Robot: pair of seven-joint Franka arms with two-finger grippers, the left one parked.
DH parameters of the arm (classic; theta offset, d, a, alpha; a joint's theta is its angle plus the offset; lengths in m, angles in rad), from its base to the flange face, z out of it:
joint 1: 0 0.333 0 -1.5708
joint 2: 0 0 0 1.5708
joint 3: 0 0.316 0.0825 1.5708
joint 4: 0 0 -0.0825 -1.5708
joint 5: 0 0.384 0 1.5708
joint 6: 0 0 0.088 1.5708
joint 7: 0 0.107 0 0
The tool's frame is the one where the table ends.
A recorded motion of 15 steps. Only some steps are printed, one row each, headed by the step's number.
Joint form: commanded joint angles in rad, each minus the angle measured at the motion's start. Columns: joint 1, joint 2, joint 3, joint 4, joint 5, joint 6, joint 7.
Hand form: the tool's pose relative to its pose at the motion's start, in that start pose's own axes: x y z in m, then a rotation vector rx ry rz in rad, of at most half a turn. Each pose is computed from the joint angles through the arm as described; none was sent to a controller.
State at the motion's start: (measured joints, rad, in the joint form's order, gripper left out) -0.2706 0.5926 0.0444 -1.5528 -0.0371 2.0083 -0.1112
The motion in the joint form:
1: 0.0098 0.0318 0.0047 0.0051 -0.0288 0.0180 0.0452
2: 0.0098 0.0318 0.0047 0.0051 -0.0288 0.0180 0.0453
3: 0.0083 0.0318 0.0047 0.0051 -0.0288 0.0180 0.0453
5: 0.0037 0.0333 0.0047 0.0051 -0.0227 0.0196 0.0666
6: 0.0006 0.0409 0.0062 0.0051 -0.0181 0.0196 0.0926
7: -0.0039 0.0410 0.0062 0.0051 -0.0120 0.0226 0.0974
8: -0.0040 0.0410 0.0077 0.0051 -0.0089 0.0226 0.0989
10: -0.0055 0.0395 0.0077 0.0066 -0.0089 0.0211 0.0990
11: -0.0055 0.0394 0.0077 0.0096 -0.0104 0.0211 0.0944
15: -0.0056 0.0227 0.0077 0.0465 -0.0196 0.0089 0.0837
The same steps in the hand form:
1: 0.0054 -0.0074 0.0177 -0.0225 -0.0103 0.0183
2: 0.0054 -0.0074 0.0177 -0.0225 -0.0103 0.0184
3: 0.0052 -0.0064 0.0177 -0.0223 -0.0103 0.0199
5: 0.0051 -0.0036 0.0186 -0.0162 -0.0095 0.0484
6: 0.0052 -0.0027 0.0238 -0.0101 -0.0165 0.0780
7: 0.0052 0.0001 0.0237 -0.0042 -0.0133 0.0900
8: 0.0053 -0.0009 0.0236 -0.0008 -0.0130 0.0917
10: 0.0053 0.0002 0.0220 -0.0008 -0.0115 0.0934
11: 0.0059 0.0004 0.0206 -0.0023 -0.0085 0.0882
15: 0.0108 0.0025 -0.0073 -0.0152 0.0320 0.0756

